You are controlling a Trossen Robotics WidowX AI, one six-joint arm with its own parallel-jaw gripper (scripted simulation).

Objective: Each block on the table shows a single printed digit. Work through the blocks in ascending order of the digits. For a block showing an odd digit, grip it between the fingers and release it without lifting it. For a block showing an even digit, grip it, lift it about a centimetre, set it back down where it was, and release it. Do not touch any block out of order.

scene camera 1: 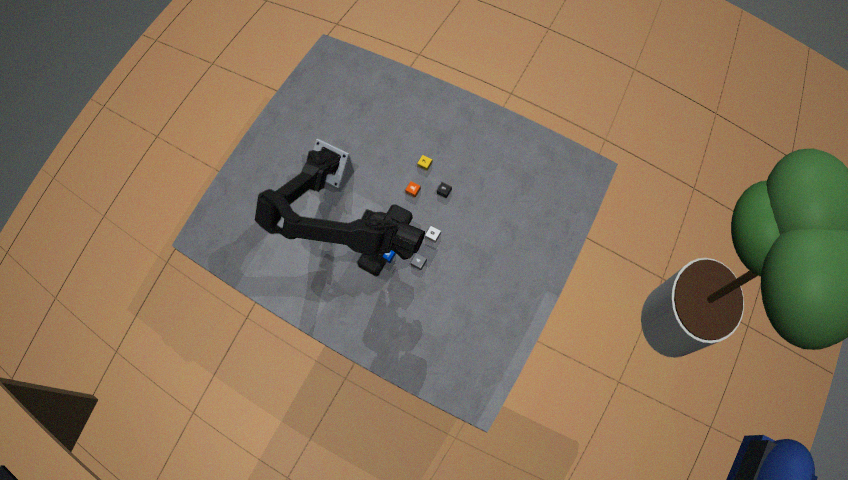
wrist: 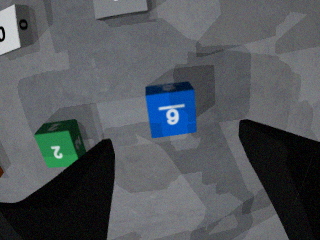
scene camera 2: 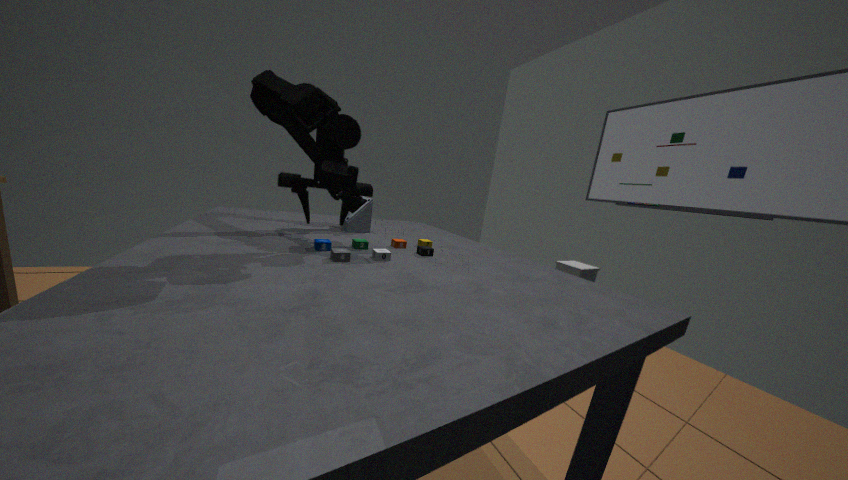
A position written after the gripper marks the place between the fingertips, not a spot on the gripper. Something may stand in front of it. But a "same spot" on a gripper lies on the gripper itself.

gripper: scene camera 1 387, 249; wrist; scene camera 2
same spot on gripper: (wrist: 81, 195) = (scene camera 2: 343, 208)
